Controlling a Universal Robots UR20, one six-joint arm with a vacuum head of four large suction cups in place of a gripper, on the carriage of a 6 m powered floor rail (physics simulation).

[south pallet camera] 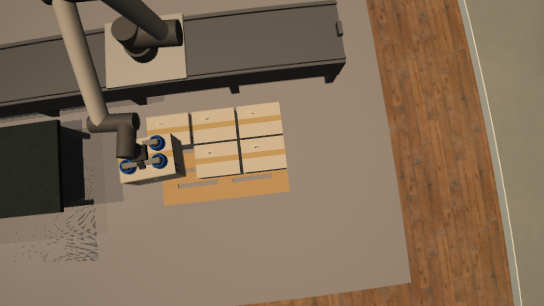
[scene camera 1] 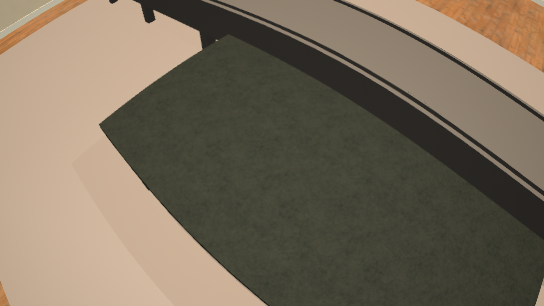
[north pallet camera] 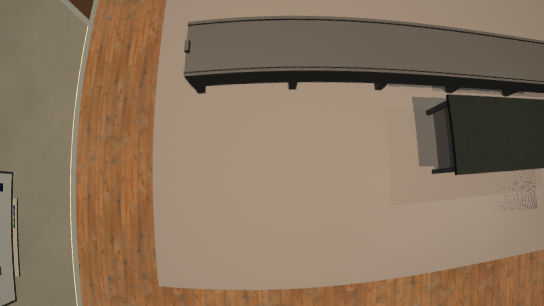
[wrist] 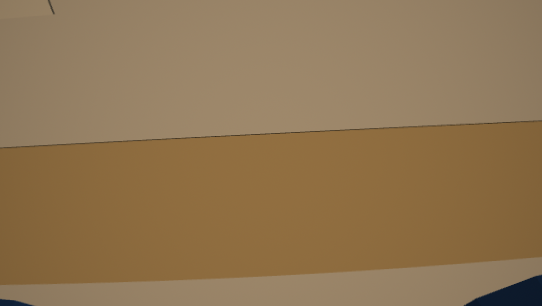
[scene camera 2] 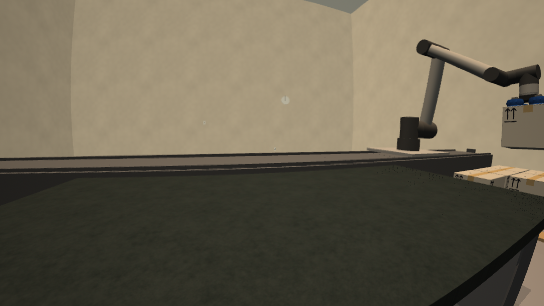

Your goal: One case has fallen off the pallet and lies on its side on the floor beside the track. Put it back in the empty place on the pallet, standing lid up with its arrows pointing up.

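Places are measured from the arm's base along level axes (x ahead, y left, z up), in millimetres.
Where they show: hand, tool point: [wrist: 272, 208]; arm's base, link origin: [south pallet camera: 144, 49] [scene camera 2: 407, 150].
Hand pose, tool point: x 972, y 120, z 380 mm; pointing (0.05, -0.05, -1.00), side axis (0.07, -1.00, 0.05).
Things, the pixels of their top centre, and the offset from my tool point. Level surfaces: height alone.
- held case, top centre: [wrist: 279, 250] [south pallet camera: 143, 158] [scene camera 2: 533, 106] dx +24, dy +3, dz +39 mm
- back left case, top centre: [south pallet camera: 168, 130] [scene camera 2: 479, 174] dx -271, dy -8, dz -517 mm
- dark green table, surface height: dz -420 mm
My suction gripper [south pallet camera: 143, 161] [scene camera 2: 528, 101] is shut on a case and holds it in the air, lid up. The held case [south pallet camera: 148, 173] [scene camera 2: 524, 127] [wrist: 270, 200] is pale with an orange tape band; its arrows point up in scene camera 2. In the south pallet camera it hangs over the left end of the pallet [south pallet camera: 227, 192], hiding part of the empty place at the front left. Several cases stand lid up on the pallet; the near middle case [south pallet camera: 217, 167] is just right of the held one, and the back left case [south pallet camera: 170, 122] is behind it.
The rail [south pallet camera: 260, 45] [north pallet camera: 300, 45] [scene camera 2: 200, 162] runs behind the pallet, with the arm's carriage [south pallet camera: 117, 75] on it. A dark green table [south pallet camera: 30, 170] [scene camera 1: 300, 160] [scene camera 2: 250, 225] [north pallet camera: 500, 135] stands left of the pallet in the south pallet camera.
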